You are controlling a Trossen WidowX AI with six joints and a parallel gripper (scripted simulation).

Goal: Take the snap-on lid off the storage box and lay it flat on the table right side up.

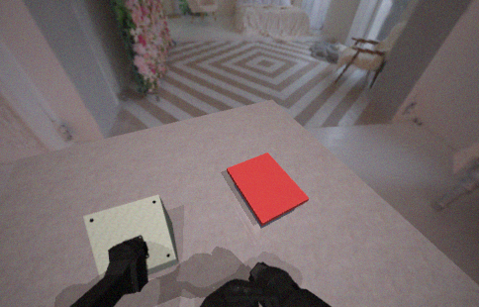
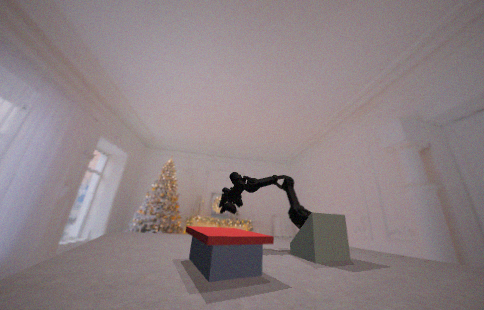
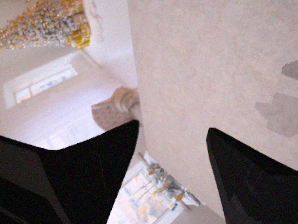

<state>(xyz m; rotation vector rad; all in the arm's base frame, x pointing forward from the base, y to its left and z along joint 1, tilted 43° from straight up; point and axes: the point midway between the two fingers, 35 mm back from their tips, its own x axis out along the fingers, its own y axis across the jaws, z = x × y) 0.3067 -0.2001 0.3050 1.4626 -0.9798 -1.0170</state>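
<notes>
The red lid lies 420 mm to the left of my gripper tip, 120 mm ahead of it and 80 mm below it. Also, from my gripper tip: blue storage box (420 mm to the left, 120 mm below, 120 mm ahead).
</notes>
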